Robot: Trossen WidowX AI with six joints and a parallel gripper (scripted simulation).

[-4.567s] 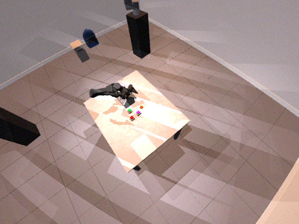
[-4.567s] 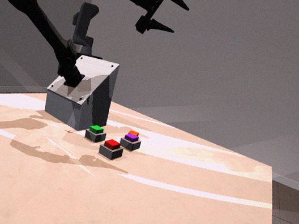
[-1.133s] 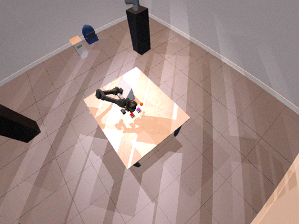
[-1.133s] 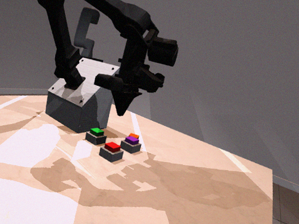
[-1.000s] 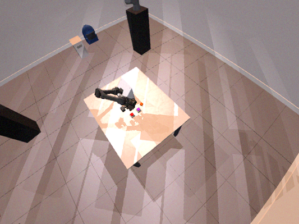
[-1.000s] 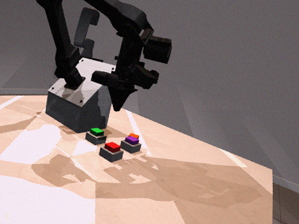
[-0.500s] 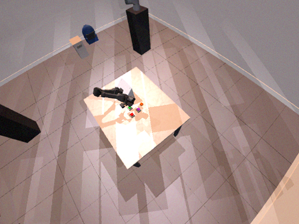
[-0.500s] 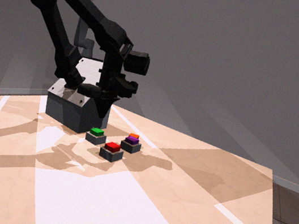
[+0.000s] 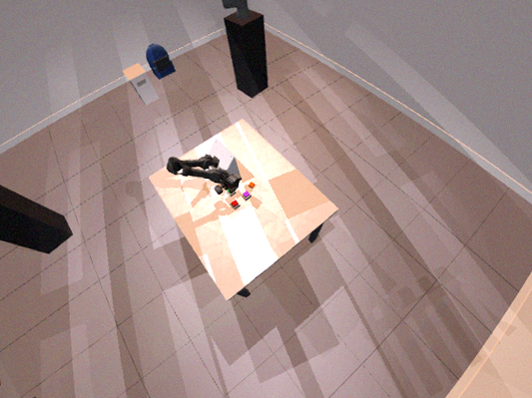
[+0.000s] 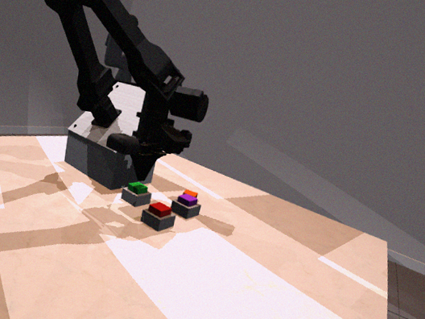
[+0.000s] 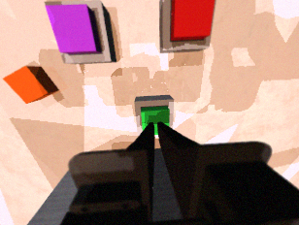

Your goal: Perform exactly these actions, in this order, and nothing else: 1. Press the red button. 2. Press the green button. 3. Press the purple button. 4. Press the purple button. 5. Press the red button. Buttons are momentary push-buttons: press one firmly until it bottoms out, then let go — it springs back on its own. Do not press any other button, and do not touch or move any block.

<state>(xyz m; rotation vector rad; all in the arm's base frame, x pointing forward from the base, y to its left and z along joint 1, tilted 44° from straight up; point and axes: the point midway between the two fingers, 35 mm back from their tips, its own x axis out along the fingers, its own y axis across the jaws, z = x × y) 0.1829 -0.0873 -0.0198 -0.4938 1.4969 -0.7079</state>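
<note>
My gripper tip is now 2 cm above the green button. The rest, counted from my gripper tip: small orange block (6 cm ahead, 14 cm to the left, 4 cm below); then red button (9 cm ahead, 5 cm to the right, 2 cm below); then purple button (10 cm ahead, 6 cm to the left, 2 cm below).
</note>
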